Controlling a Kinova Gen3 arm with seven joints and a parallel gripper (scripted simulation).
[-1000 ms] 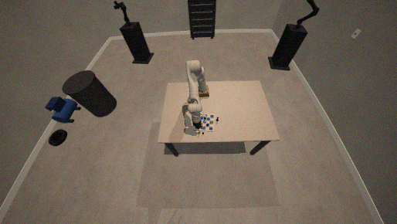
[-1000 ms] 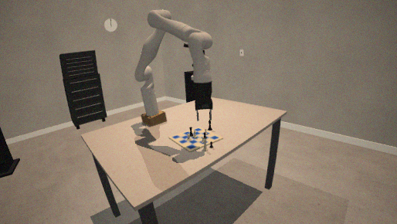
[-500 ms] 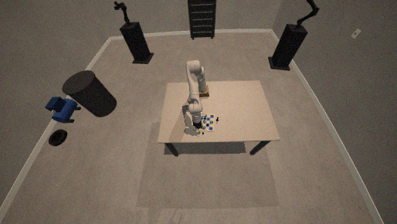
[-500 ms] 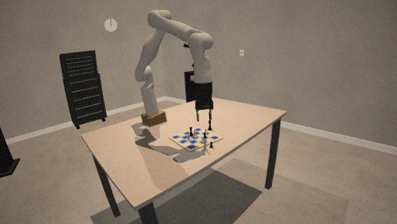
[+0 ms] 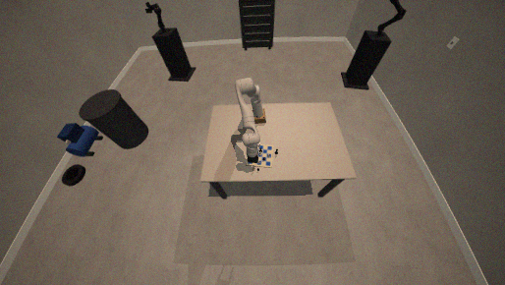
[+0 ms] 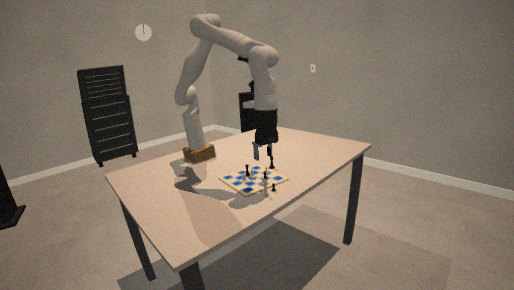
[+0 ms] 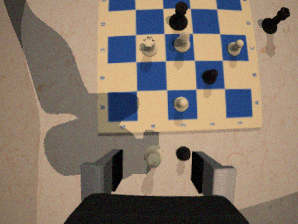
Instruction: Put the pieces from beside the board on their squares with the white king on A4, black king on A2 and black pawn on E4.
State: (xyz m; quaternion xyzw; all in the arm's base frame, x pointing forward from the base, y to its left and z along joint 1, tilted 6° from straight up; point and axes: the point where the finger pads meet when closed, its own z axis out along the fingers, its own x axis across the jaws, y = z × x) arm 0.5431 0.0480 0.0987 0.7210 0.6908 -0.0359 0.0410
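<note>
Now: hand 1 cm short of the white king and 13 cm above it. The rest, counted from my hand: blue-and-cream chessboard: 13 cm behind, 3 cm to the left, 16 cm below; then black king: 17 cm behind, 17 cm to the left, 13 cm below.
</note>
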